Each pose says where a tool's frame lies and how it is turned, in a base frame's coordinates. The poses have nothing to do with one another.
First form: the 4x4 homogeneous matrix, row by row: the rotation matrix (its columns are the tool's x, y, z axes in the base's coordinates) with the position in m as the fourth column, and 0 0 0 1 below. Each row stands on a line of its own.
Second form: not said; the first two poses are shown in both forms.
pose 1, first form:
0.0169 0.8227 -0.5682 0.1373
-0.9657 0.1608 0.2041 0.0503
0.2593 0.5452 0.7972 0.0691
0 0 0 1
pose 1, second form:
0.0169 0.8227 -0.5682 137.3
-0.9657 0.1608 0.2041 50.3
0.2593 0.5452 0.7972 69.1
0 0 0 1

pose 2, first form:
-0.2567 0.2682 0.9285 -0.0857
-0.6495 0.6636 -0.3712 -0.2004
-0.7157 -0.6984 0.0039 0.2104
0 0 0 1
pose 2, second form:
-0.2567 0.2682 0.9285 -85.7
-0.6495 0.6636 -0.3712 -200.4
-0.7157 -0.6984 0.0039 210.4
0 0 0 1

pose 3, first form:
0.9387 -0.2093 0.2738 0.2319
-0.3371 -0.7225 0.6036 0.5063
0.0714 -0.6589 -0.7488 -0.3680
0 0 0 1
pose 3, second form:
0.9387 -0.2093 0.2738 231.9
-0.3371 -0.7225 0.6036 506.3
0.0714 -0.6589 -0.7488 -368.0
0 0 0 1

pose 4, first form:
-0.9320 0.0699 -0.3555 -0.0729
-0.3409 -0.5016 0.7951 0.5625
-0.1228 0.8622 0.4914 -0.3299
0 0 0 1
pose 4, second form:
-0.9320 0.0699 -0.3555 -72.9
-0.3409 -0.5016 0.7951 562.5
-0.1228 0.8622 0.4914 -329.9
0 0 0 1

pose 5, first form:
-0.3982 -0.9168 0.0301 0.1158
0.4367 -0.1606 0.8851 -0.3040
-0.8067 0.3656 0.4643 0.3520
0 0 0 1
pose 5, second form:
-0.3982 -0.9168 0.0301 115.8
0.4367 -0.1606 0.8851 -304.0
-0.8067 0.3656 0.4643 352.0
0 0 0 1

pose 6, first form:
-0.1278 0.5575 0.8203 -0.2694
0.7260 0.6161 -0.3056 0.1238
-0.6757 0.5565 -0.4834 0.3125
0 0 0 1
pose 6, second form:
-0.1278 0.5575 0.8203 -269.4
0.7260 0.6161 -0.3056 123.8
-0.6757 0.5565 -0.4834 312.5
0 0 0 1

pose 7, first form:
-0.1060 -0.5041 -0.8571 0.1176
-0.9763 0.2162 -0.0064 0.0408
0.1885 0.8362 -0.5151 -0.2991
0 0 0 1
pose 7, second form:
-0.1060 -0.5041 -0.8571 117.6
-0.9763 0.2162 -0.0064 40.8
0.1885 0.8362 -0.5151 -299.1
0 0 0 1

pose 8, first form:
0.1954 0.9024 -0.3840 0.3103
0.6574 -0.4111 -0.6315 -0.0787
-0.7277 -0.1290 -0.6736 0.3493
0 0 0 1
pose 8, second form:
0.1954 0.9024 -0.3840 310.3
0.6574 -0.4111 -0.6315 -78.7
-0.7277 -0.1290 -0.6736 349.3
0 0 0 1

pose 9, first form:
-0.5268 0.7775 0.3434 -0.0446
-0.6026 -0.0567 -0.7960 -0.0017
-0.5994 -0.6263 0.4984 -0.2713
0 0 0 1
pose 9, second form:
-0.5268 0.7775 0.3434 -44.6
-0.6026 -0.0567 -0.7960 -1.7
-0.5994 -0.6263 0.4984 -271.3
0 0 0 1

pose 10, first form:
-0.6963 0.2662 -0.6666 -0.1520
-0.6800 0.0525 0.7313 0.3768
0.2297 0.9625 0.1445 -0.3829
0 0 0 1
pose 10, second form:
-0.6963 0.2662 -0.6666 -152.0
-0.6800 0.0525 0.7313 376.8
0.2297 0.9625 0.1445 -382.9
0 0 0 1

